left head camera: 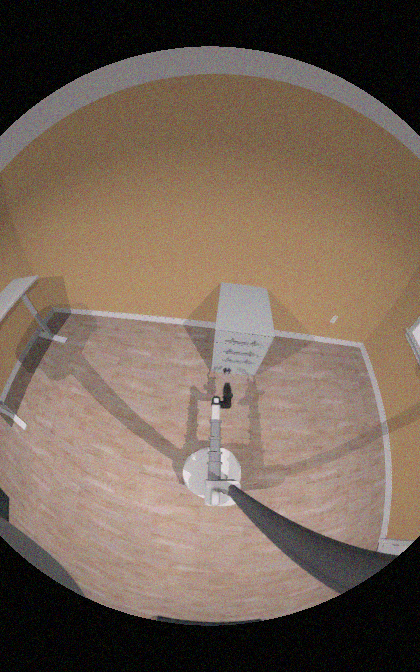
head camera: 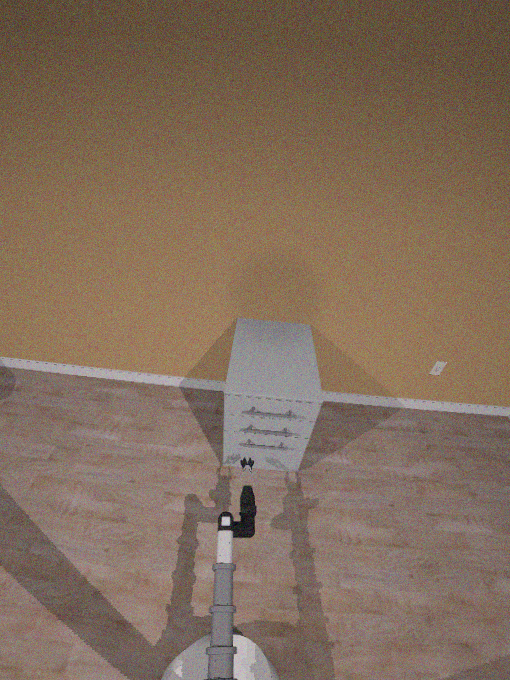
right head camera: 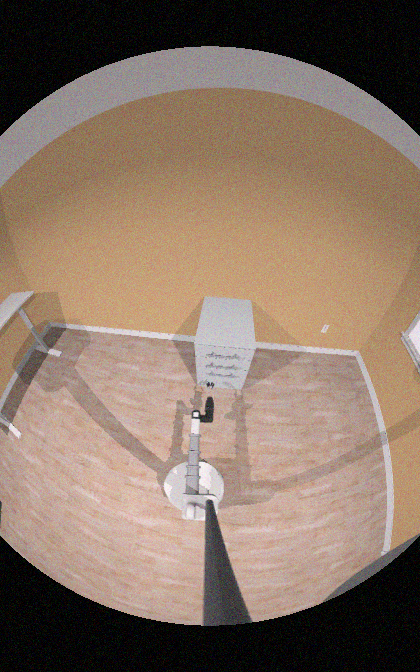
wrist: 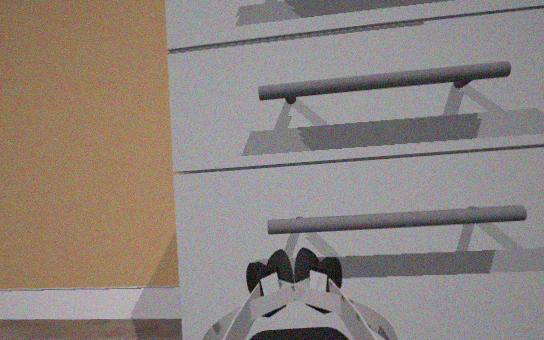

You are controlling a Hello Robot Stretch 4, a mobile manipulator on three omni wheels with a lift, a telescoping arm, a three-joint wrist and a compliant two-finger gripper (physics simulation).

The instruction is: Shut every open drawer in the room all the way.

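Places are measured from the robot's base along level axes (x right, y ahead, z up), in centimetres.
Pixels of known places: gripper, between the fingertips: [left head camera: 226,367] [head camera: 247,458] [right head camera: 209,381] [wrist: 293,269].
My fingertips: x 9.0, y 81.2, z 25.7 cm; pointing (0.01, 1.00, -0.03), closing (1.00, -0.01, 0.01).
For each thing: its top centre in the pictures, then the offset to it from my fingertips. "spot": a spot on its surface instead. Level surfaces: height alone.
- bottom handle, a spot on its surface: [wrist: 395,219] [head camera: 265,448] spot: dz +2.7, dx +8.8, dy +3.8 cm
- pale table, height of its surface: dz +66.5 cm
- small white plate, centre of its top: [head camera: 442,361] dz +17.2, dx +124.5, dy +55.7 cm
A grey-white chest of three drawers [head camera: 274,357] [left head camera: 245,305] [right head camera: 227,320] stands against the orange wall. Each drawer front has a grey bar handle. In the wrist view the middle drawer [wrist: 210,110] and the bottom drawer [wrist: 215,200] look flush, with thin dark seams between the fronts; part of the top drawer shows at the upper edge. The bottom handle [wrist: 395,219] [head camera: 266,446] is just above my fingertips in that view. My gripper [head camera: 247,460] [left head camera: 227,370] [right head camera: 210,384] [wrist: 293,269] is shut and empty, in front of the bottom drawer's left part. Whether it touches the front cannot be told.
My extended arm [head camera: 223,590] [left head camera: 215,445] [right head camera: 193,460] reaches toward the chest. A pale table [left head camera: 15,295] [right head camera: 15,305] stands at the left wall. A white framed thing [left head camera: 416,335] [right head camera: 414,335] shows at the right edge. A small white plate [head camera: 438,367] is on the wall.
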